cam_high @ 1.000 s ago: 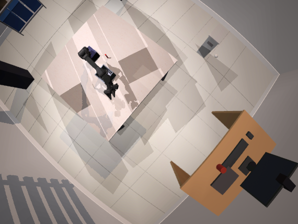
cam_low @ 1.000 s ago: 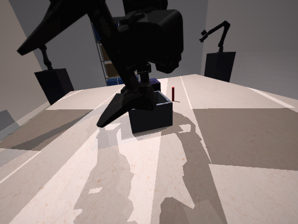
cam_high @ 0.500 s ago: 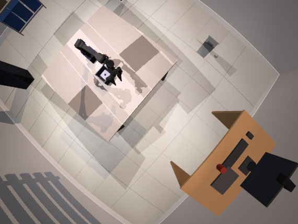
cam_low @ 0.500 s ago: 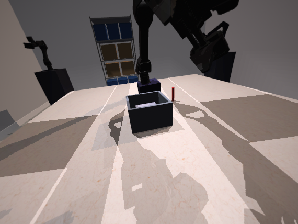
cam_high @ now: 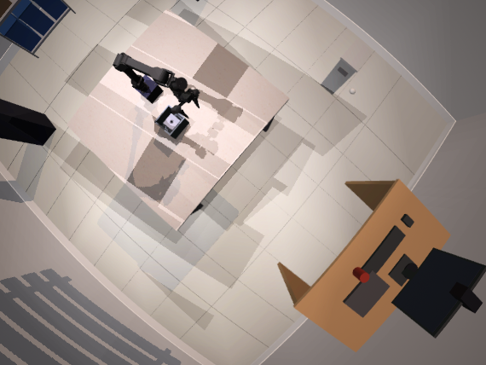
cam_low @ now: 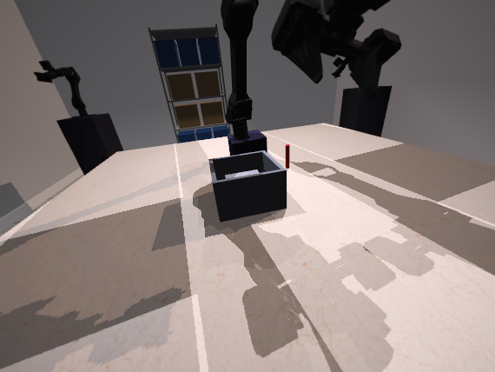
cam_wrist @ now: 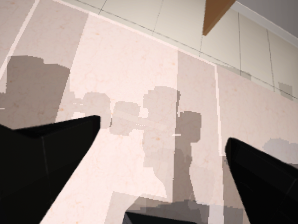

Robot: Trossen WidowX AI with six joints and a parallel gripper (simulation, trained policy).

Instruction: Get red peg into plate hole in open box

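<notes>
My gripper tip is now 340 mm past the red peg, 30 mm to the right of it and 210 mm above it. Also, from my gripper tip: pale plate: 170 mm behind, 140 mm to the right, 200 mm below; dark box: 170 mm behind, 140 mm to the right, 220 mm below.
</notes>
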